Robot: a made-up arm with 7 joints. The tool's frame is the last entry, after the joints.
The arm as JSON. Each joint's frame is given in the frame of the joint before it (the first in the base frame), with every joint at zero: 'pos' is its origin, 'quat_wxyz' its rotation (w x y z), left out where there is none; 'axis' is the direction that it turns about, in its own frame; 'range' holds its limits. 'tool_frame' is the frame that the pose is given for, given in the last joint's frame.
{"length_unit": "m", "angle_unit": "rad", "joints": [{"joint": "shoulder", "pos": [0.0, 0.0, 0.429], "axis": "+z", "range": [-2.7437, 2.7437]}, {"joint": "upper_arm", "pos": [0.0, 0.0, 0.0], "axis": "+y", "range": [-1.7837, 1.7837]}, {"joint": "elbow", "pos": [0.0, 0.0, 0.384], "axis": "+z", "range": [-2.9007, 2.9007]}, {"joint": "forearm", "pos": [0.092, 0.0, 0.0], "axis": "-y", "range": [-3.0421, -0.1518]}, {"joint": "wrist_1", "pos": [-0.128, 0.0, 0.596], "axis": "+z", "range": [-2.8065, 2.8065]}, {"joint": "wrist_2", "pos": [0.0, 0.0, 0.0], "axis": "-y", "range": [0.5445, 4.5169]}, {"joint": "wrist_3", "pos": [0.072, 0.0, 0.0], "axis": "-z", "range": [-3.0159, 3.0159]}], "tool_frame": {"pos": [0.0, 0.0, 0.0], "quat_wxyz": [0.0, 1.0, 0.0, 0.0]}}
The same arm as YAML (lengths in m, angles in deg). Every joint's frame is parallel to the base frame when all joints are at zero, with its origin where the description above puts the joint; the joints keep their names.
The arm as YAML. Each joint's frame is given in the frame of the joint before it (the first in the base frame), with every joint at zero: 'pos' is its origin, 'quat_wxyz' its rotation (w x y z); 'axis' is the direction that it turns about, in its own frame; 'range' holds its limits. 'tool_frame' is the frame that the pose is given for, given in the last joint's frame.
length_unit: m
angle_unit: deg
joints:
  - joint: shoulder
    pos: [0.0, 0.0, 0.429]
    quat_wxyz: [1.0, 0.0, 0.0, 0.0]
    axis: "+z"
    range: [-157.2, 157.2]
  - joint: upper_arm
    pos: [0.0, 0.0, 0.0]
    quat_wxyz: [1.0, 0.0, 0.0, 0.0]
    axis: "+y"
    range: [-102.2, 102.2]
  - joint: elbow
    pos: [0.0, 0.0, 0.384]
    quat_wxyz: [1.0, 0.0, 0.0, 0.0]
    axis: "+z"
    range: [-166.2, 166.2]
  - joint: forearm
    pos: [0.092, 0.0, 0.0]
    quat_wxyz: [1.0, 0.0, 0.0, 0.0]
    axis: "-y"
    range: [-174.3, -8.7]
  - joint: wrist_1
    pos: [-0.128, 0.0, 0.596]
    quat_wxyz: [1.0, 0.0, 0.0, 0.0]
    axis: "+z"
    range: [-160.8, 160.8]
  - joint: wrist_2
    pos: [0.0, 0.0, 0.0]
    quat_wxyz: [1.0, 0.0, 0.0, 0.0]
    axis: "-y"
    range: [31.2, 258.8]
  - joint: wrist_3
    pos: [0.072, 0.0, 0.0]
    quat_wxyz: [1.0, 0.0, 0.0, 0.0]
    axis: "-z"
    range: [-172.8, 172.8]
tool_frame:
  pos: [0.0, 0.0, 0.0]
  quat_wxyz: [0.0, 1.0, 0.0, 0.0]

